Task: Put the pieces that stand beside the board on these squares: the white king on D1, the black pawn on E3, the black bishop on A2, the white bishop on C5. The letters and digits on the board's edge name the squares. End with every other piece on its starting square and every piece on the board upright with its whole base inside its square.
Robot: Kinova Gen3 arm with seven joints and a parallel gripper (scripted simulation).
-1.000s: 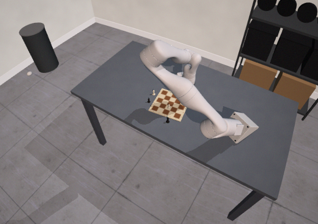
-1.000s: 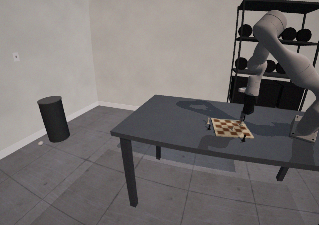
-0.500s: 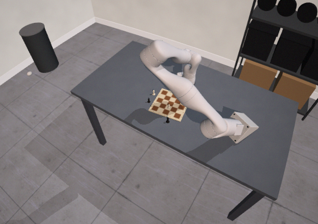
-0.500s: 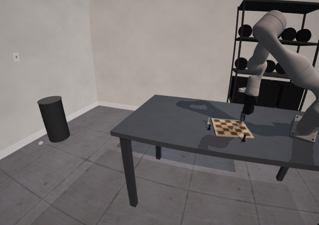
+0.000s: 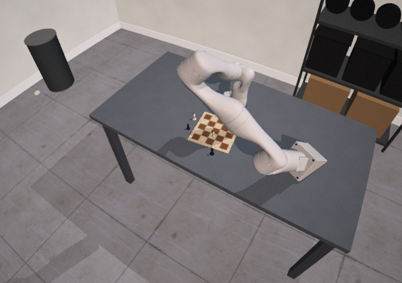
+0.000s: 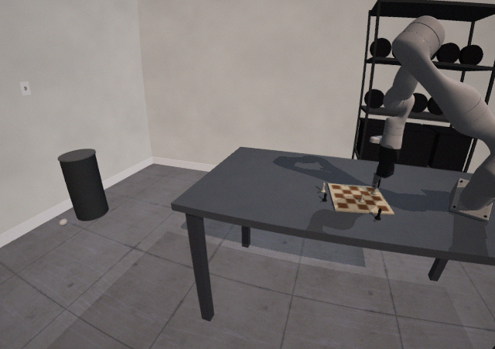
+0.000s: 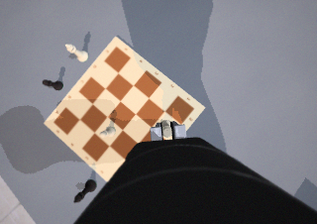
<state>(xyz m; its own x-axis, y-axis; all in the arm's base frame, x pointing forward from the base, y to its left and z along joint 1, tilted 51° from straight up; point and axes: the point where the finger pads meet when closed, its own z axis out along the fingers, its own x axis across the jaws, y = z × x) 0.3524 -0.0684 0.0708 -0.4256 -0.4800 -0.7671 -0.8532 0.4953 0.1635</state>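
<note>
My hand is 2 cm above the white king. The rest, counted from my hand: chessboard 6 cm ahead, 6 cm to the left, 5 cm below; then white bishop 20 cm ahead, 7 cm to the left, 3 cm below; then black bishop 2 cm behind, 18 cm to the left, 3 cm below.
</note>
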